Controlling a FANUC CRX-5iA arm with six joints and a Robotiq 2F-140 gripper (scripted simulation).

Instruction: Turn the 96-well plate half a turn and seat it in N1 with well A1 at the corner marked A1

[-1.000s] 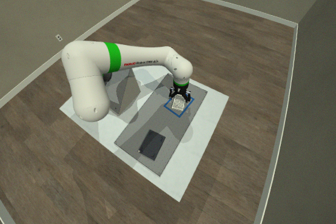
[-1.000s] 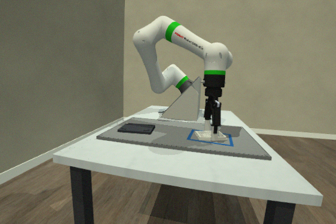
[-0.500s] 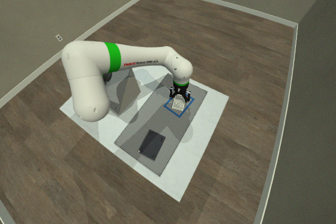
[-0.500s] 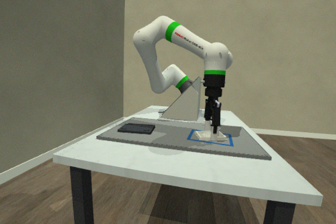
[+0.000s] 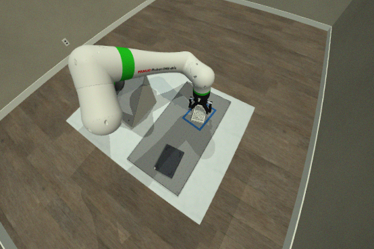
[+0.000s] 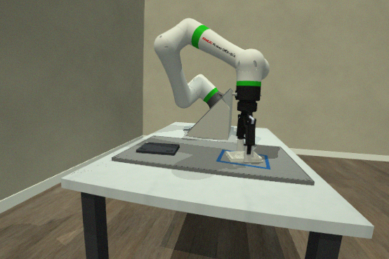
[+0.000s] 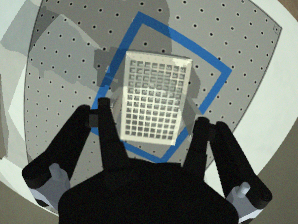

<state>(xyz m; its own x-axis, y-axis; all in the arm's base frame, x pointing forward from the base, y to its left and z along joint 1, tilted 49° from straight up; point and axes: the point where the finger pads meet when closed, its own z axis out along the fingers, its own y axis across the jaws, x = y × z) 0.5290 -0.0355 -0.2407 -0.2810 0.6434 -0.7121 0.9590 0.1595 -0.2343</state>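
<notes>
My gripper is now 1 cm short of the dark plate nest N1, 36 cm to the left of it and 2 cm above it. The rest, counted from my hand: white A1 corner mark (3 cm behind, 44 cm to the right, 2 cm below); then white 96-well plate (2 cm below).
</notes>
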